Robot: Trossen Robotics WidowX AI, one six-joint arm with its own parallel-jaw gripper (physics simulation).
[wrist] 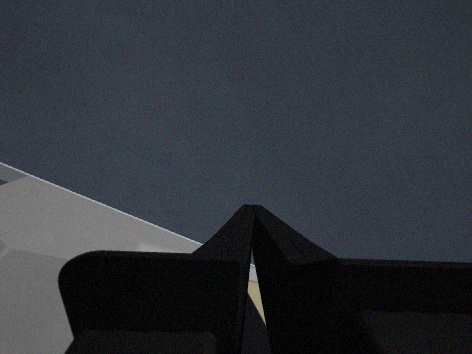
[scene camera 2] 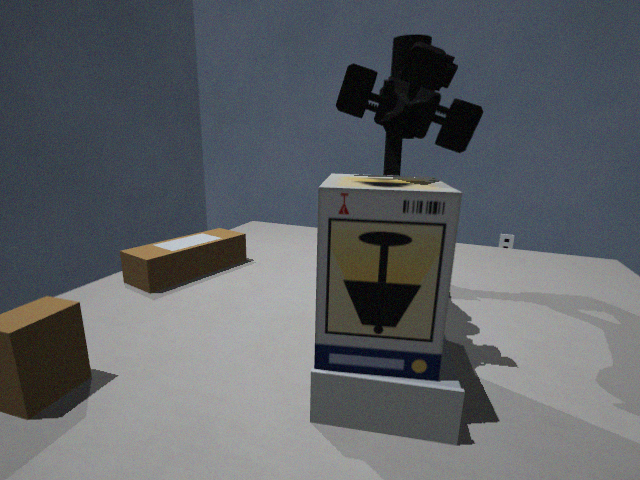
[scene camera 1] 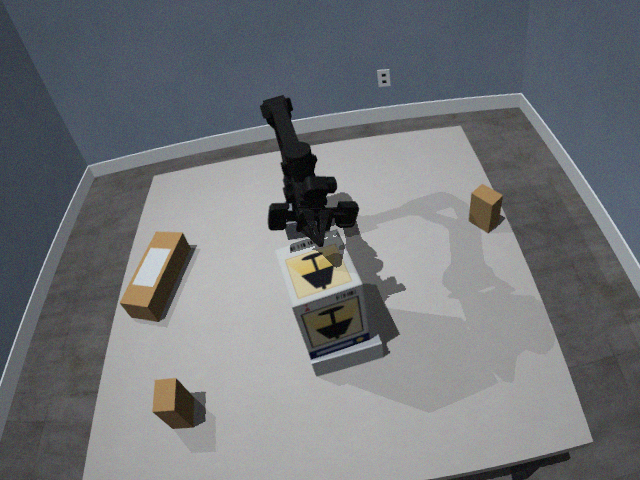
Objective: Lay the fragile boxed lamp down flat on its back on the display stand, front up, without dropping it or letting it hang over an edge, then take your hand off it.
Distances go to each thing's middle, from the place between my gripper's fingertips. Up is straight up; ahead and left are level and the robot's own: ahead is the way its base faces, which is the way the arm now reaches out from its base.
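Boxed lamp (scene camera 2: 385, 244): 20 cm below my hand, 2 cm to the right of it, 3 cm behind it.
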